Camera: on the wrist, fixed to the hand. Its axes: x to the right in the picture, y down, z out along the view.
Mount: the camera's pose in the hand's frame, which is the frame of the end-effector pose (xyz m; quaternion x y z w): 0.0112 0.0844 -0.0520 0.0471 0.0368 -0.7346 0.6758
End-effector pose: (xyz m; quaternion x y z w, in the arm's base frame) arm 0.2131 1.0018 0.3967 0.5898 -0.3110 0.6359 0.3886
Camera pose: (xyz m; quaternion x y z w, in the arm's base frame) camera 0.1140 1.0051 0.4074 0.6220 0.2674 0.1806 0.7135
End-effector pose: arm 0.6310 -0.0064 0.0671 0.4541 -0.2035 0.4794 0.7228
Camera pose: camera 0.5547 0.0544 0.0880 0.4728 0.2453 -0.1807 0.8268
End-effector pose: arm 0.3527 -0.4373 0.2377 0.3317 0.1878 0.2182 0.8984
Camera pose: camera 0.3144 -0.3470 0.2559 0.1205 0.4139 -0.5092 0.7449
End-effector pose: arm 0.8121 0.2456 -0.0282 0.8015 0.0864 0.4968 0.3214
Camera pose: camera 0.7580 0.2074 0.0464 0.4751 0.6824 0.1251 0.5413
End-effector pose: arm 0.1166 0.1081 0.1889 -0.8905 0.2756 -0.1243 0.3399
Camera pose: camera 0.0702 0.0217 0.1708 -0.7837 -0.4613 -0.3795 0.1702
